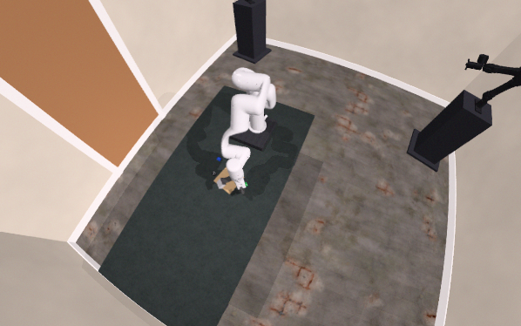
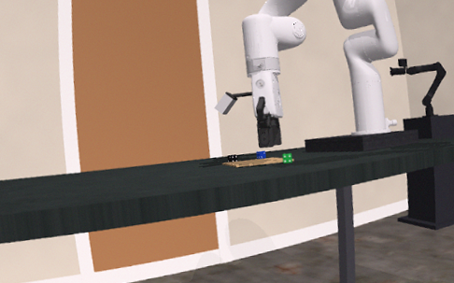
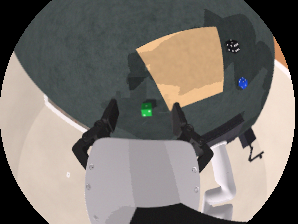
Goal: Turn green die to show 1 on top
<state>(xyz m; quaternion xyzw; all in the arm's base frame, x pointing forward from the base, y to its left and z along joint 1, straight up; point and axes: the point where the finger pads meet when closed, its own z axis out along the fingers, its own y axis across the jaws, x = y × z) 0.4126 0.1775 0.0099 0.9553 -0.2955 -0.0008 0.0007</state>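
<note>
The green die lies 3 cm behind my hand, 1 cm to the left of it and 4 cm below it. From my hand the other things lie so: tan mat (10 cm to the right, 5 cm below); black die (3 cm ahead, 20 cm to the right, 4 cm below); blue die (7 cm behind, 24 cm to the right, 4 cm below).
</note>
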